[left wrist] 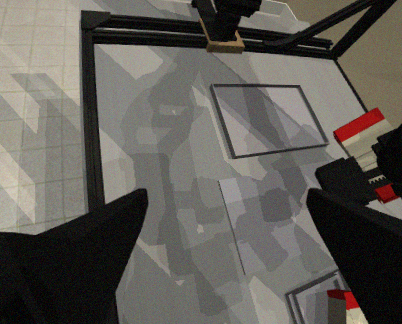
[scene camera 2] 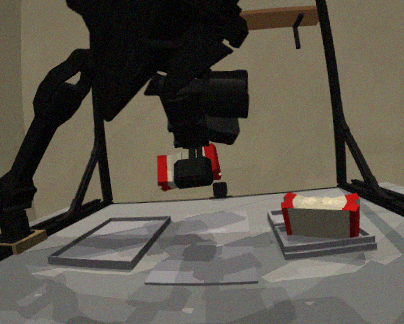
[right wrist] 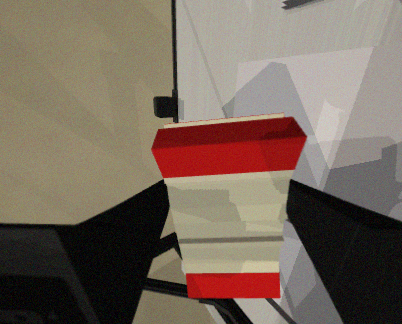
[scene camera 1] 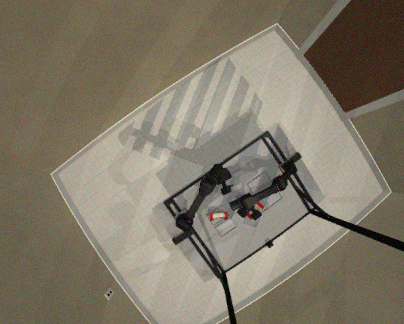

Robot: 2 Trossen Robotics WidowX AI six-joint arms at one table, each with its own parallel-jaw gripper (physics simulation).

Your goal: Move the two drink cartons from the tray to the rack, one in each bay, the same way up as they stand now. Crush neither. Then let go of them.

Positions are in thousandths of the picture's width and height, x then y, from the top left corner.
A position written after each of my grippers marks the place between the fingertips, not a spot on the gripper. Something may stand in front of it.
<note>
My left gripper (scene camera 2: 348, 323) is open, holding nothing. Also in view: my right gripper (scene camera 2: 494, 508), a grey mat (right wrist: 845, 304) and a flat tray (left wrist: 641, 369).
My left gripper shows as well in the left wrist view (left wrist: 563, 606). My right gripper shows as well in the right wrist view (right wrist: 558, 569). The grey mat shows as well in the left wrist view (left wrist: 670, 674).
</note>
